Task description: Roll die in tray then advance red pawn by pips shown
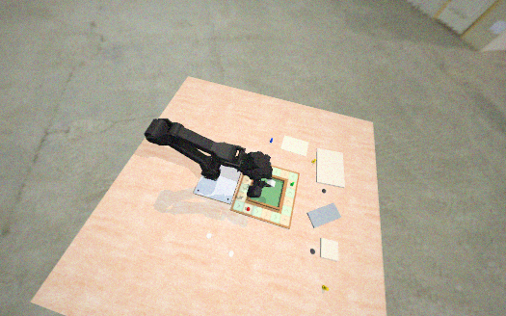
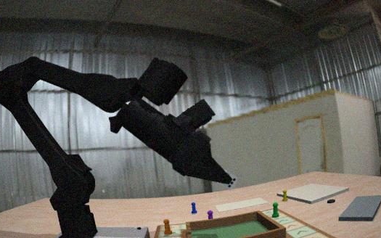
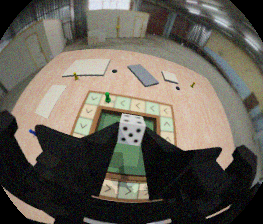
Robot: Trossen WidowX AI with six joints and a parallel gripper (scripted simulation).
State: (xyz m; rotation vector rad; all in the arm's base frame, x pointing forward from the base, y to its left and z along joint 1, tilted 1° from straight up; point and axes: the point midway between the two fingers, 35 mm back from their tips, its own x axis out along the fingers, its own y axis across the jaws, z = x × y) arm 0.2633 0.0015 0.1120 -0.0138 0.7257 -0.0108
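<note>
The white die is right at my gripper tip. Also, from my gripper tip: green pawn: 11 cm ahead, 9 cm below, 6 cm to the left; then purple pawn: 11 cm to the left, 9 cm below, 2 cm behind; then red pawn: 11 cm to the right, 9 cm below, 7 cm behind.
</note>
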